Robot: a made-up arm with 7 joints.
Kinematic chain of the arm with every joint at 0, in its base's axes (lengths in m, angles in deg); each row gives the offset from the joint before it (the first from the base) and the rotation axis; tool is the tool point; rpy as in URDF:
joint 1: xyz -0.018 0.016 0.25 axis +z
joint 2: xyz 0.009 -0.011 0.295 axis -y
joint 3: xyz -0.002 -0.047 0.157 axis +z
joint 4: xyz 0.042 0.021 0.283 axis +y
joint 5: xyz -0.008 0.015 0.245 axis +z
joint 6: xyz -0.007 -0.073 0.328 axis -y
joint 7: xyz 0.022 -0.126 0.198 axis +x
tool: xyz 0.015 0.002 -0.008 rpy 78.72 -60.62 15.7
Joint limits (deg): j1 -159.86..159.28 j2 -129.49..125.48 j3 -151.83..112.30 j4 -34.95..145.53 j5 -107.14..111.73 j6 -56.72..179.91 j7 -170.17..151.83
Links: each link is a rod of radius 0.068 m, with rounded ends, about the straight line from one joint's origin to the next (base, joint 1, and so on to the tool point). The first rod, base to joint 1, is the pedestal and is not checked.
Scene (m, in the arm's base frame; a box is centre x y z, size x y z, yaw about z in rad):
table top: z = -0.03
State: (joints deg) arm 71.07 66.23 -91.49 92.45 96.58 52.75 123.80
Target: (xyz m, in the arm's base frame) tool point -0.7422 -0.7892 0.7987
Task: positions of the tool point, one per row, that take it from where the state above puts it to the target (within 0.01 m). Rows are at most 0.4 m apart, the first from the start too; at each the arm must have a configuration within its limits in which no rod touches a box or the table.
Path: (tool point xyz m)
1: 0.5092 -0.7270 0.5543
2: 0.2418 -0.9190 0.5938
3: -0.0877 -1.0021 0.6481
4: -0.4329 -0.9582 0.7168
5: -0.7421 -0.7893 0.7988

